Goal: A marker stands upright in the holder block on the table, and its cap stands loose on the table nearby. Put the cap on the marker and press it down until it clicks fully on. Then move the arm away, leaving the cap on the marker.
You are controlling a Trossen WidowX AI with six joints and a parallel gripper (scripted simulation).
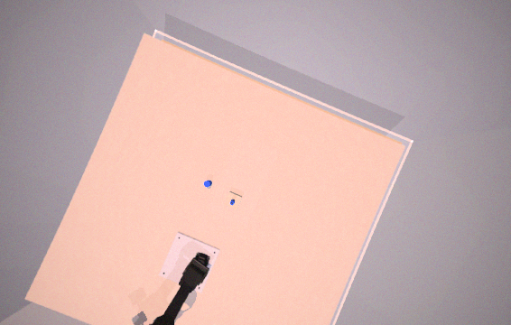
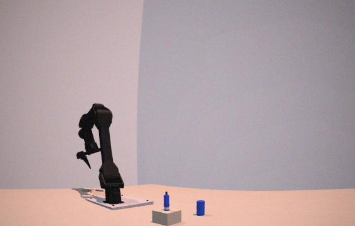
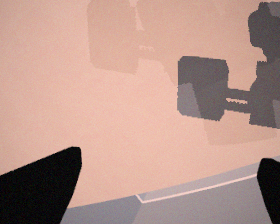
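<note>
My gripper tip is now 67 cm short of the blue cap, 11 cm above it and 5 cm to the left of it. Also, from my gripper tip: holder block (64 cm ahead, 19 cm to the right, 11 cm below).
</note>
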